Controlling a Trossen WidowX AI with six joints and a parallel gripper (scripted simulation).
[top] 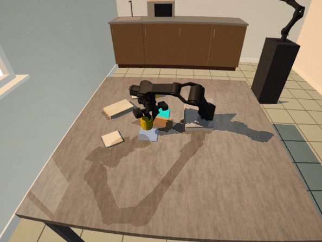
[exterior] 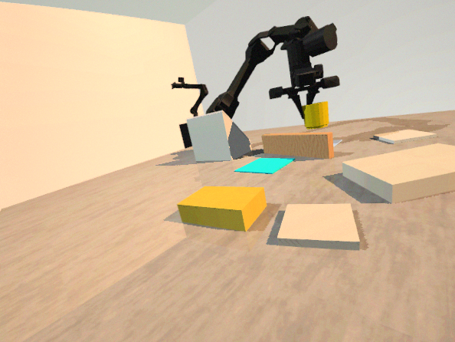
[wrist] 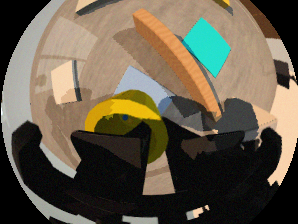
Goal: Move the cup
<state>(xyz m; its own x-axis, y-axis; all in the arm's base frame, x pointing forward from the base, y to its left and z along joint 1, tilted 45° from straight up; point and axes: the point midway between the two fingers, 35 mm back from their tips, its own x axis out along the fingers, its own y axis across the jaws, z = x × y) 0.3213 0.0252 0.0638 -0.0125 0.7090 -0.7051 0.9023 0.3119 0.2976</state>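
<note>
The wooden block is 8 cm to the right of my gripper tip, 7 cm below it and 1 cm behind it. From my gripper tip the other things lie so: thick tan slab (25 cm ahead, 23 cm to the right, 7 cm below); yellow cup (2 cm ahead, 1 cm to the left); yellow block (42 cm to the right, 7 cm below, 1 cm ahead).
</note>
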